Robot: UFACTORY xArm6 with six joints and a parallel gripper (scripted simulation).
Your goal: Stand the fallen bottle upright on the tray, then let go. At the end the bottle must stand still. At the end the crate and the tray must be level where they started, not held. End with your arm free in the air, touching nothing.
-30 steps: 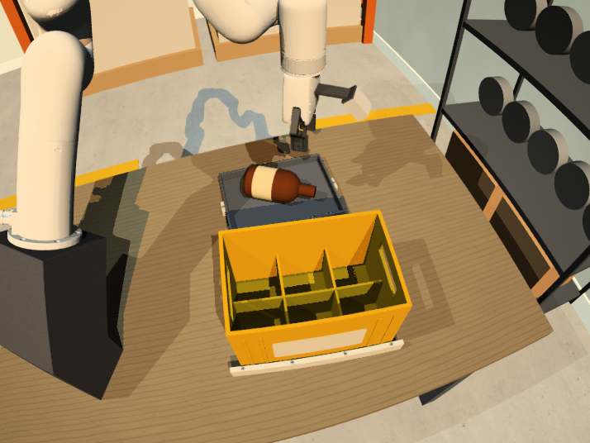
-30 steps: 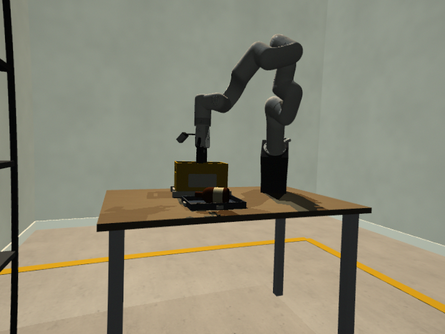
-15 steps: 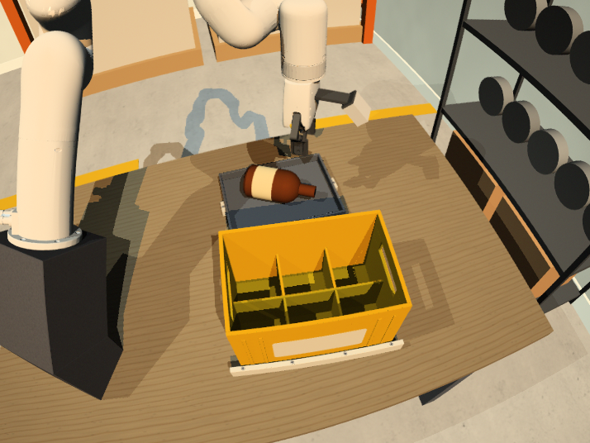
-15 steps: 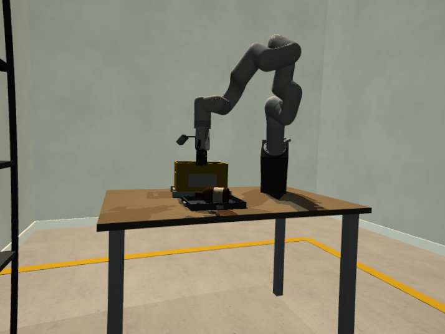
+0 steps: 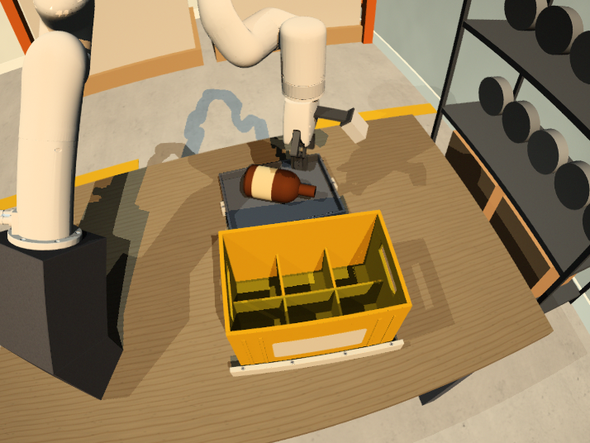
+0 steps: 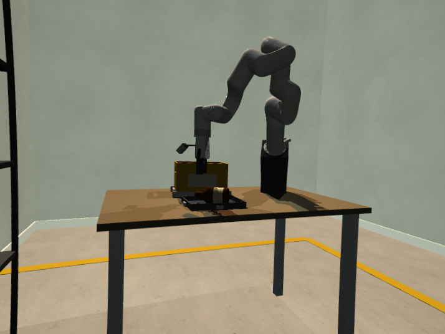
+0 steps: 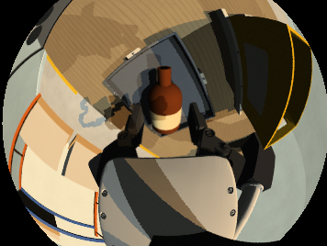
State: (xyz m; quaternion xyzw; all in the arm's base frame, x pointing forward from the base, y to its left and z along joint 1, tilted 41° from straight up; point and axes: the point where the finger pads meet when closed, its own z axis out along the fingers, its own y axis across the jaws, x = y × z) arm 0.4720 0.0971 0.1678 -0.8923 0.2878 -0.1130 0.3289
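My gripper is now 11 cm above the brown bottle, 4 cm past it and 2 cm to the right of it. From my hand the other things lie so: dark grey tray 14 cm below, 5 cm behind, 2 cm to the left; yellow crate 27 cm to the right, 7 cm below, 6 cm behind.
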